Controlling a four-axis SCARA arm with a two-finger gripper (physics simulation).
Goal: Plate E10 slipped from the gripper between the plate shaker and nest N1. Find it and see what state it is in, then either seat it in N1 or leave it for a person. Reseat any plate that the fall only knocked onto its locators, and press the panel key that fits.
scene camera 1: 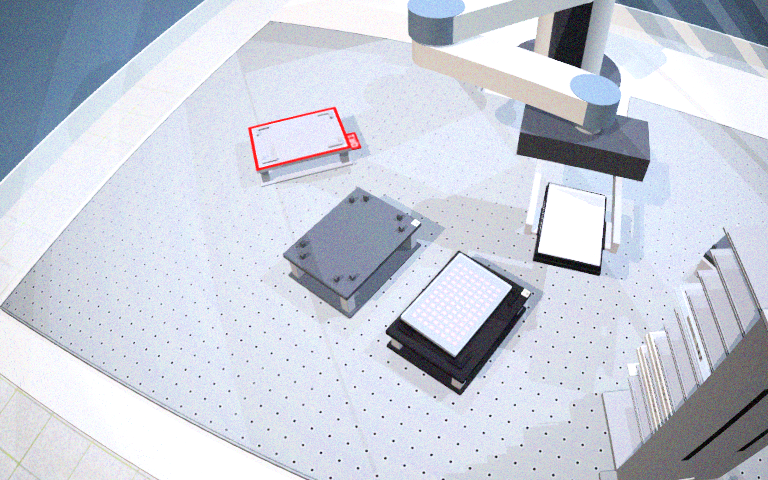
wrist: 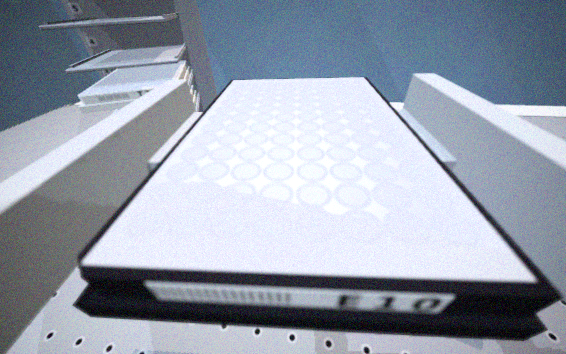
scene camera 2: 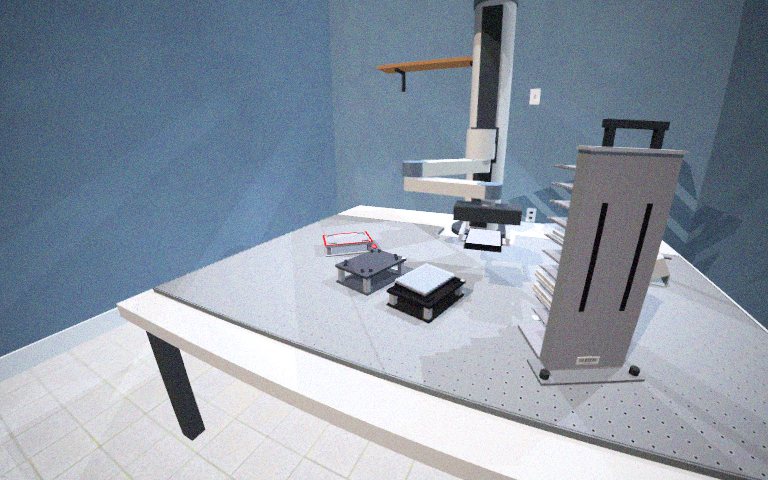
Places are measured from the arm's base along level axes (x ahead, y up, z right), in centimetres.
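Where they show: gripper, fingertip midpoint: [scene camera 1: 571,238] [wrist: 296,98] [scene camera 2: 483,240].
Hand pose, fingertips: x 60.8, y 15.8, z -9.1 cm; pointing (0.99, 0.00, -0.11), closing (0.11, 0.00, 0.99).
Each offset is from my fingertips to the top centre of the thing.
Plate E10 {dx -2.7, dy +0.1, dz +0.3 cm} [scene camera 1: 572,223] [scene camera 2: 483,238] [wrist: 300,235], black-sided with a pale lidded top and a readable label, is level between the fingers. My gripper [scene camera 1: 573,234] [scene camera 2: 485,241] [wrist: 296,98] is shut on it and holds it above the table, below the dark gripper body. A white plate {dx +8.2, dy -8.1, dz +11.6 cm} [scene camera 1: 455,302] [scene camera 2: 425,279] lies on a black raised stand [scene camera 1: 461,370] [scene camera 2: 428,302]; I cannot tell whether it is fully down. A dark grey stand [scene camera 1: 351,243] [scene camera 2: 370,263] with small corner pegs holds no plate. No label tells which is N1 or the shaker. The panel does not show.
A red-edged white stand [scene camera 1: 300,138] [scene camera 2: 346,238] with a small red tag is at the back left, bare on top. A tall grey rack [scene camera 1: 679,430] [scene camera 2: 617,254] [wrist: 197,50] with several shelves and plates stands at the right. A wooden wall shelf [scene camera 2: 424,64] is behind.
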